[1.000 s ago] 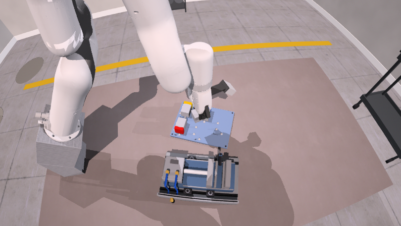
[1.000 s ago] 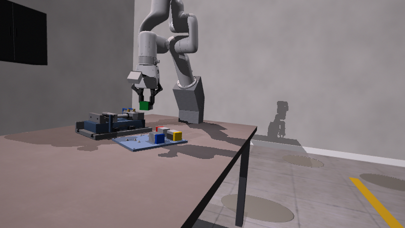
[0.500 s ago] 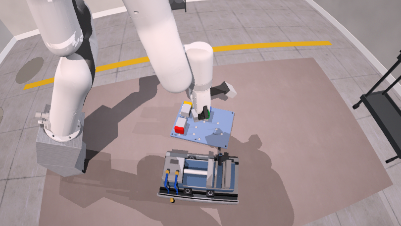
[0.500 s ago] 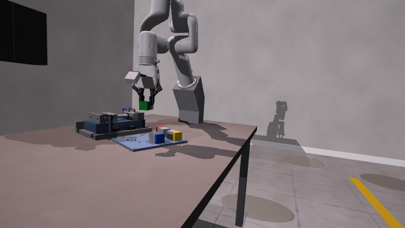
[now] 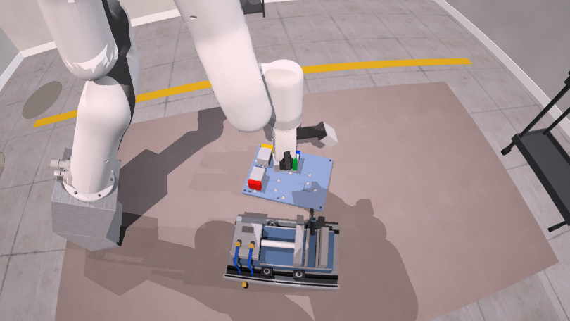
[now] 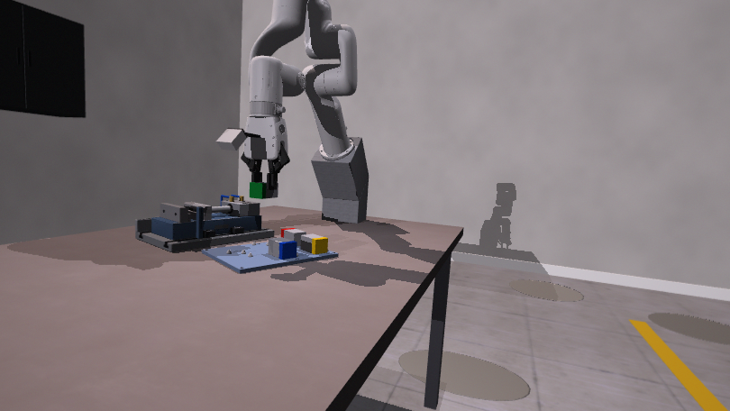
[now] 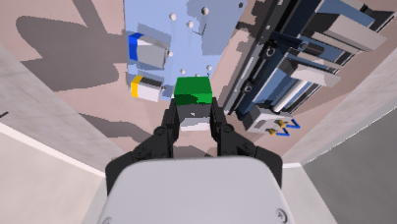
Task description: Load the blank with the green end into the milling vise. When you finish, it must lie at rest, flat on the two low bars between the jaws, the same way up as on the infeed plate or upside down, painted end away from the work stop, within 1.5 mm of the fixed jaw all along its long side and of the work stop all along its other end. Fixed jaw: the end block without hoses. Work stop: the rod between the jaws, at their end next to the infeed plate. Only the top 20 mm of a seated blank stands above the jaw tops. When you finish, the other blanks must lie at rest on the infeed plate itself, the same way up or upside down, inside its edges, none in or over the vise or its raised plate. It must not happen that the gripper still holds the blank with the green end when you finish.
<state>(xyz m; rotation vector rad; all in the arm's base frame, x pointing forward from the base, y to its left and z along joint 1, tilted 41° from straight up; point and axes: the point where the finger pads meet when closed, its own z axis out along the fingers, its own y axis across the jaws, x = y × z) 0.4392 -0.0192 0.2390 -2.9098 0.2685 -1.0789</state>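
Right now my hand is 2 cm above the green-ended blank. Round my hand: blue infeed plate 17 cm below, 4 cm to the left, 2 cm ahead; red-ended blank 15 cm below, 8 cm behind, 5 cm to the left; blue-ended blank 15 cm below, 8 cm to the left, 5 cm ahead.
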